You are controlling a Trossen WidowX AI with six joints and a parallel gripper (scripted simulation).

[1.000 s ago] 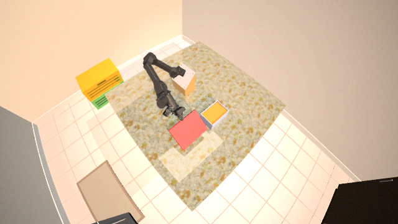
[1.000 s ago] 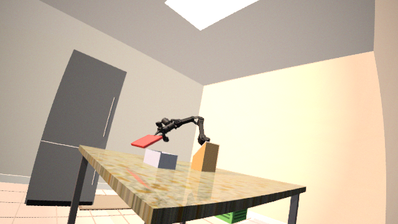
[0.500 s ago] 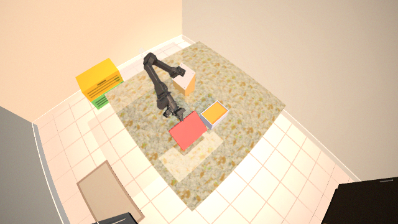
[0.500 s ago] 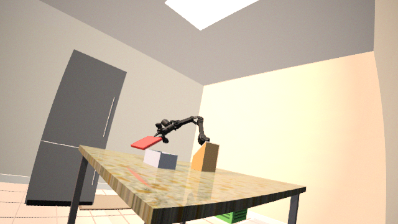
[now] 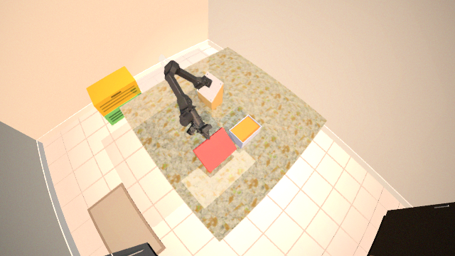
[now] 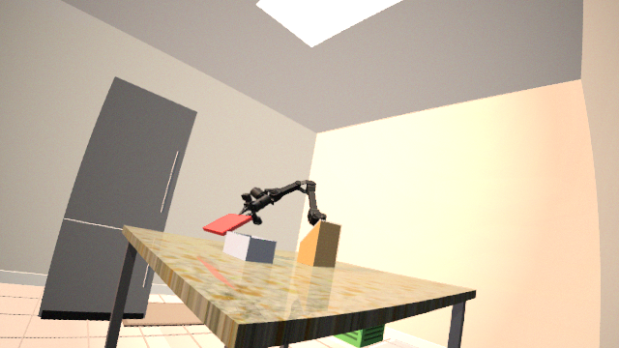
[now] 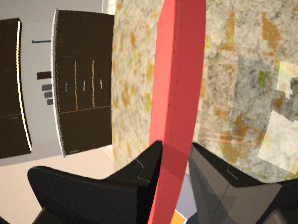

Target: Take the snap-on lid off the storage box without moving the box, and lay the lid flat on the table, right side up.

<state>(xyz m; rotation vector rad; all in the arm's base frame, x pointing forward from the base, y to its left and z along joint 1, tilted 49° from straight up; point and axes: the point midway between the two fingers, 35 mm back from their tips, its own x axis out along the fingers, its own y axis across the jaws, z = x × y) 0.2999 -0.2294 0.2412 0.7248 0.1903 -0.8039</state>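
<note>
My gripper tip is now 7 cm short of the red lid, 5 cm above it and 1 cm to the left of it. Also, from my gripper tip: storage box 26 cm to the left, 12 cm below, 10 cm ahead.
</note>
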